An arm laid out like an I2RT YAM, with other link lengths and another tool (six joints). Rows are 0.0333 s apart.
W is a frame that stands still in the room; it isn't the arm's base.
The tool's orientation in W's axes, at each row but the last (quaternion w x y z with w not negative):
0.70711, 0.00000, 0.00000, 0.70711
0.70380, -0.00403, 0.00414, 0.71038
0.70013, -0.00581, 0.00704, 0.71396
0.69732, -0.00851, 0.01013, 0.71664
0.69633, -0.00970, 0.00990, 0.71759
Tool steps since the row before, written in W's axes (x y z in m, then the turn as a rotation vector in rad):
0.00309, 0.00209, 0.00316, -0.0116, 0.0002, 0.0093
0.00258, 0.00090, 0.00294, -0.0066, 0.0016, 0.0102
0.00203, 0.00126, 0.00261, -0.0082, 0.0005, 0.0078
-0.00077, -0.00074, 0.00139, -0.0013, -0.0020, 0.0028
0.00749, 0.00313, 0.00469, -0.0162, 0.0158, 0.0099
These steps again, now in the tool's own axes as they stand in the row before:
0.00209, -0.00309, 0.00316, 0.0002, 0.0116, 0.0093
0.00084, -0.00259, 0.00295, 0.0015, 0.0066, 0.0102
0.00117, -0.00205, 0.00264, 0.0005, 0.0082, 0.0078
-0.00076, 0.00079, 0.00137, -0.0020, 0.0014, 0.0027
0.00277, -0.00758, 0.00477, 0.0160, 0.0157, 0.0103

